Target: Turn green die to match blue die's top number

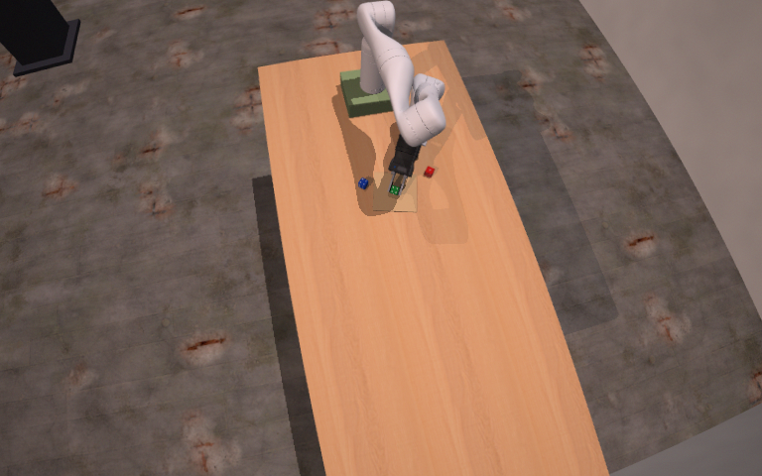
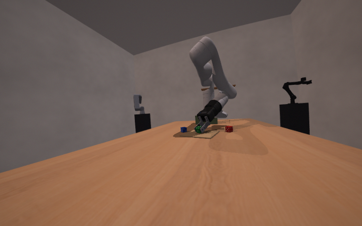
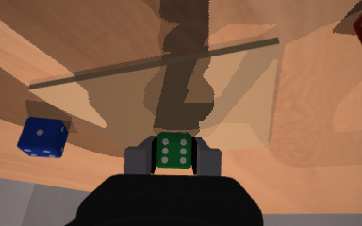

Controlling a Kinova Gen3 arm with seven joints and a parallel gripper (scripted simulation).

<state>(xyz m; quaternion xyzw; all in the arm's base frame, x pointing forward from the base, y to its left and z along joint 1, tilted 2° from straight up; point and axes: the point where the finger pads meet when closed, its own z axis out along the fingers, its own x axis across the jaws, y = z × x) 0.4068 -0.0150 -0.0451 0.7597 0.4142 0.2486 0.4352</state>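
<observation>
Right now my hand is right at the green die. From my hand the other things lie so: red die (5 cm behind, 13 cm to the left, 1 cm below); blue die (5 cm behind, 9 cm to the right, 1 cm below); tan mat (2 cm below).
</observation>
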